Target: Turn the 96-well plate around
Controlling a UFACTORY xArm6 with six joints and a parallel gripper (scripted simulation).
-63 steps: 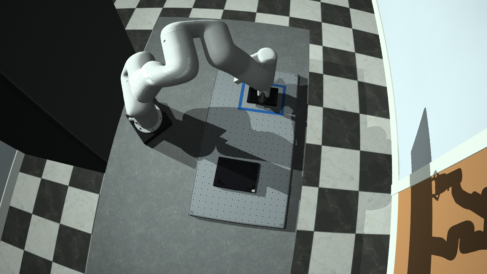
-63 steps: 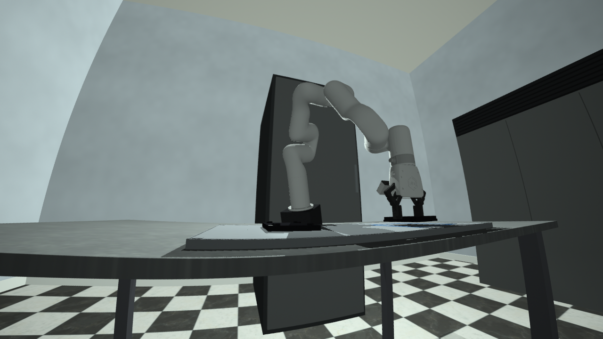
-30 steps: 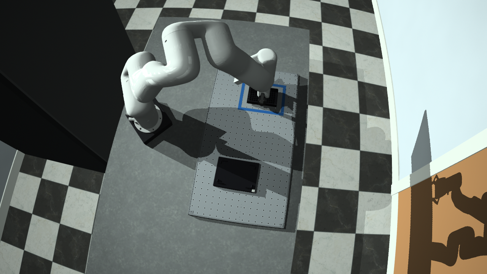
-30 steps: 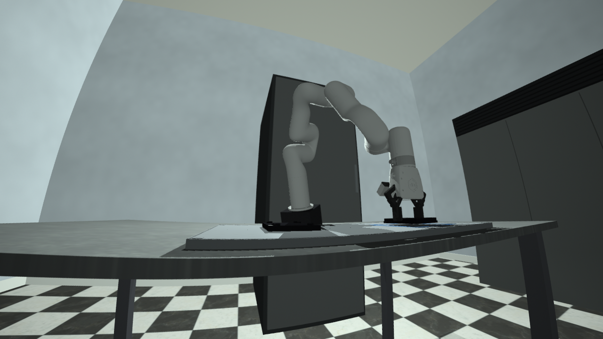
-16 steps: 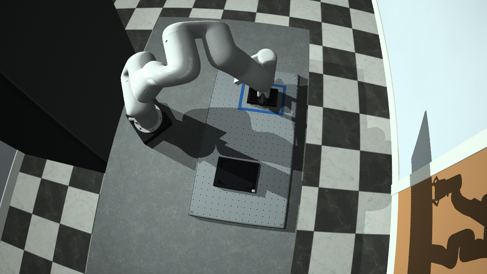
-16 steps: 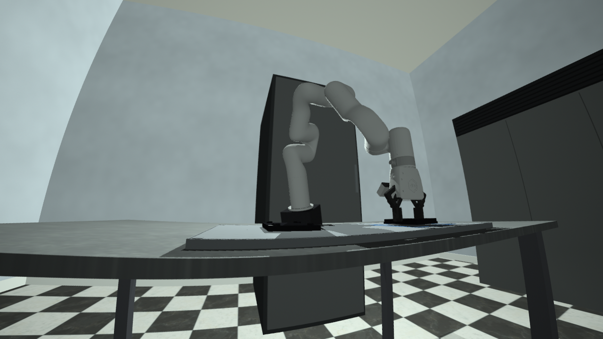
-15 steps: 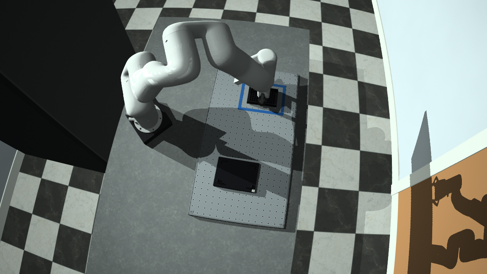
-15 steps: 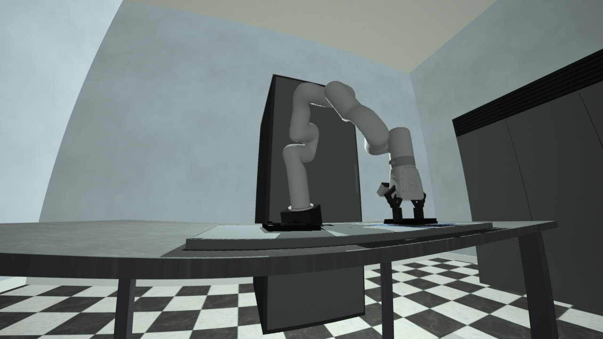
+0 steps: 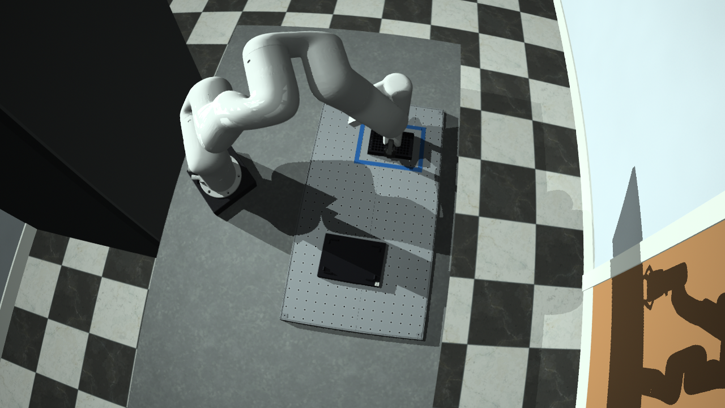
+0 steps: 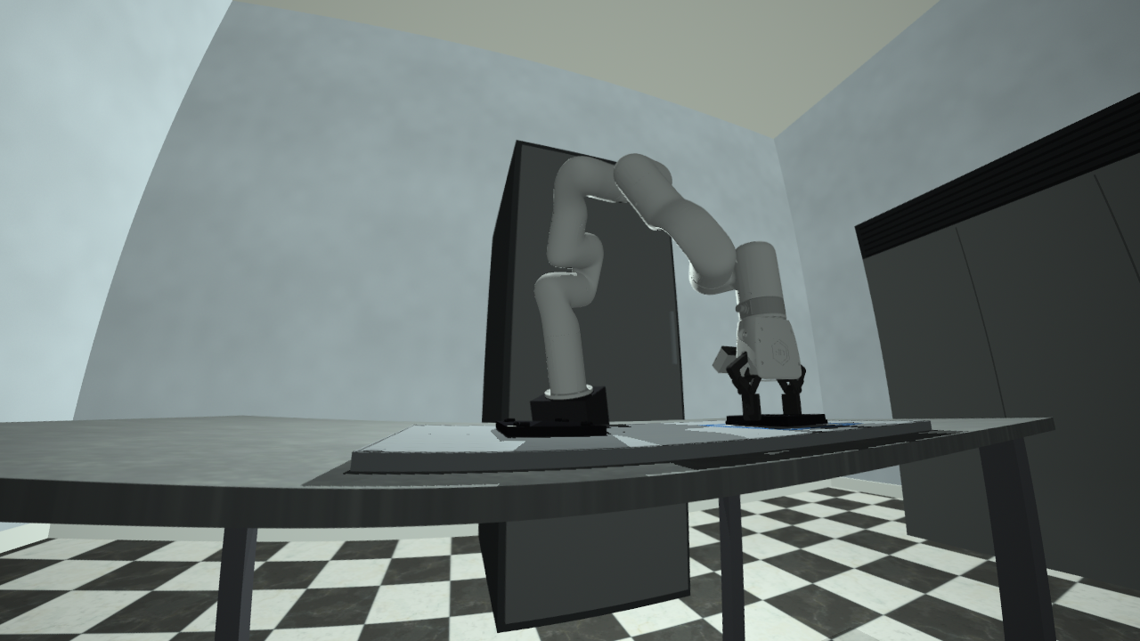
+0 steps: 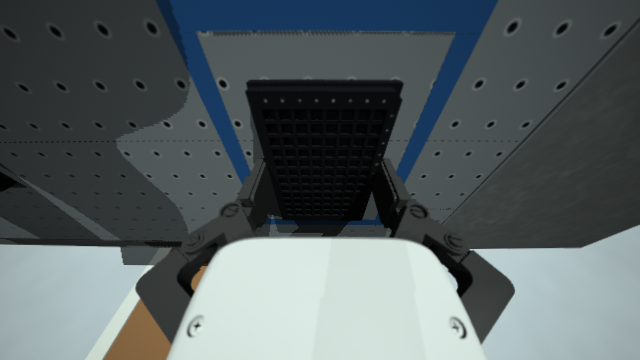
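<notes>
The black 96-well plate lies 10 mm below my hand. The rest, counted from my hand: small white A1 mark: 410 mm to the right, 60 mm behind, 10 mm below; then black plate nest N1: 340 mm to the right, 120 mm behind, 10 mm below.
</notes>
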